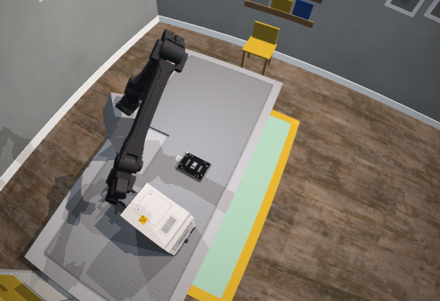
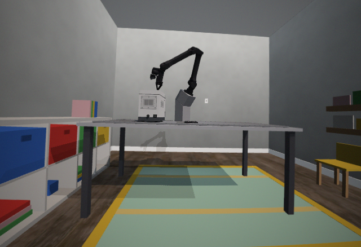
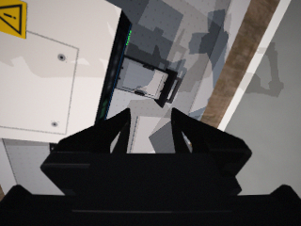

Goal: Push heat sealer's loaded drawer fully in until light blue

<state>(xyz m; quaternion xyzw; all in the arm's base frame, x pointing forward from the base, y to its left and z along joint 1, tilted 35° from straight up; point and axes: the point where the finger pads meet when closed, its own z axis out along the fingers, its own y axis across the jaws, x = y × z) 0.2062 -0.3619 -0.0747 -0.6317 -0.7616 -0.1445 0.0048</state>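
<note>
The dark sealer drawer lies 8 cm behind my hand, 1 cm to the left of it and 28 cm below it.
</note>
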